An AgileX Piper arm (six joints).
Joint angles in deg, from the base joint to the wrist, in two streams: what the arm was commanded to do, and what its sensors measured. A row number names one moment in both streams.
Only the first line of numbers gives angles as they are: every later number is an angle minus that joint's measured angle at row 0.
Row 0, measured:
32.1, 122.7, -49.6, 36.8, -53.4, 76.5
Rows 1 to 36, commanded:
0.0, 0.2, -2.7, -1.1, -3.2, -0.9
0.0, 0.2, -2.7, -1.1, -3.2, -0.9
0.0, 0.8, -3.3, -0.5, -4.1, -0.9
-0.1, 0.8, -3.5, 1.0, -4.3, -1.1
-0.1, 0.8, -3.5, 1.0, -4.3, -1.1
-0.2, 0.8, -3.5, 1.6, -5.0, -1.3
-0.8, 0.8, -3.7, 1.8, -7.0, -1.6
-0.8, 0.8, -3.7, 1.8, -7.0, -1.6
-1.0, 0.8, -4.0, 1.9, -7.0, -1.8
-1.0, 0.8, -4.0, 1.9, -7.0, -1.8
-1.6, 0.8, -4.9, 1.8, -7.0, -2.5
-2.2, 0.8, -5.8, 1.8, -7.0, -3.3
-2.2, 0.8, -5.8, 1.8, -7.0, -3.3
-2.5, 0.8, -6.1, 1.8, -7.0, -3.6
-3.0, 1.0, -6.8, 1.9, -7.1, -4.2
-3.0, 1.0, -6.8, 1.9, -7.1, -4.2
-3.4, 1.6, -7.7, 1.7, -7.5, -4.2
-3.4, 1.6, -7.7, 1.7, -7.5, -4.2
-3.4, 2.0, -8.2, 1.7, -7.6, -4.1
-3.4, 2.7, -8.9, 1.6, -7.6, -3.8
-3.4, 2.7, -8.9, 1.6, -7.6, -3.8
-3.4, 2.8, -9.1, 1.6, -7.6, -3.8
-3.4, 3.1, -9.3, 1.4, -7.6, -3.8
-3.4, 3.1, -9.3, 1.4, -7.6, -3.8
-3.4, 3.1, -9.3, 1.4, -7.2, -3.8
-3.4, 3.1, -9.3, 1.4, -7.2, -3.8
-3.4, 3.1, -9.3, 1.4, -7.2, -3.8
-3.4, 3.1, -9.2, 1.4, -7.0, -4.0
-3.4, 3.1, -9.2, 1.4, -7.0, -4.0
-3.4, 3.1, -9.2, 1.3, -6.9, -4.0
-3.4, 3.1, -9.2, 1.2, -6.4, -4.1
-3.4, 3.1, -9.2, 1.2, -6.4, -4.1
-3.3, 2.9, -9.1, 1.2, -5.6, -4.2
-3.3, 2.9, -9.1, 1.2, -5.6, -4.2
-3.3, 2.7, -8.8, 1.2, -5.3, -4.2
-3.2, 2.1, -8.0, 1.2, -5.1, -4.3
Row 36, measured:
-1.0, 2.6, -4.7, 4.3, 3.3, -3.6
